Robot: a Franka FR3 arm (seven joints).
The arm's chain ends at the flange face. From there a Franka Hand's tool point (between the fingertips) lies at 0.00 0.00 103.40 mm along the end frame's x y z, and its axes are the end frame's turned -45 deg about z.
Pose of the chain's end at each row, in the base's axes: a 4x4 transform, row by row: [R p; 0 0 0 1], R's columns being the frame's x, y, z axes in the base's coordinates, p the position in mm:
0.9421 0.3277 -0.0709 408.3; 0.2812 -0.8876 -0.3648 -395.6; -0.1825 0.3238 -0.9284 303.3; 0 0 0 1
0.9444 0.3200 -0.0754 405.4; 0.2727 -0.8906 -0.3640 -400.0; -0.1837 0.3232 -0.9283 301.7; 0 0 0 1
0.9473 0.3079 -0.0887 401.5; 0.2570 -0.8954 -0.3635 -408.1; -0.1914 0.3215 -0.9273 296.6; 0 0 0 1
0.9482 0.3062 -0.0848 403.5; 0.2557 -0.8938 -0.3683 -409.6; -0.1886 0.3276 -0.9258 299.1; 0 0 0 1
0.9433 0.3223 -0.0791 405.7; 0.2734 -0.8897 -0.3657 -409.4; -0.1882 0.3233 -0.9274 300.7; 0 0 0 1
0.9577 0.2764 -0.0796 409.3; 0.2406 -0.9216 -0.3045 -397.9; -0.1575 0.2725 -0.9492 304.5; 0 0 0 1
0.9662 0.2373 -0.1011 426.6; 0.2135 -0.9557 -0.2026 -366.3; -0.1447 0.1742 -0.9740 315.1; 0 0 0 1
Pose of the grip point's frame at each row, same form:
0.4344 0.8979 -0.0709 401.0; 0.8265 -0.4288 -0.3648 -433.3; -0.3580 0.0999 -0.9284 207.3; 0 0 0 1
0.4415 0.8941 -0.0754 397.6; 0.8226 -0.4369 -0.3640 -437.6; -0.3584 0.0986 -0.9283 205.7; 0 0 0 1
0.4521 0.8876 -0.0887 392.3; 0.8149 -0.4514 -0.3635 -445.7; -0.3627 0.0920 -0.9273 200.7; 0 0 0 1
0.4540 0.8870 -0.0848 394.7; 0.8128 -0.4512 -0.3683 -447.7; -0.3650 0.0983 -0.9258 203.4; 0 0 0 1
0.4391 0.8949 -0.0791 397.5; 0.8224 -0.4358 -0.3657 -447.2; -0.3617 0.0955 -0.9274 204.8; 0 0 0 1
0.4818 0.8726 -0.0796 401.1; 0.8218 -0.4815 -0.3045 -429.4; -0.3041 0.0813 -0.9492 206.4; 0 0 0 1
0.5154 0.8510 -0.1011 416.1; 0.8267 -0.5248 -0.2026 -387.2; -0.2255 0.0209 -0.9740 214.4; 0 0 0 1

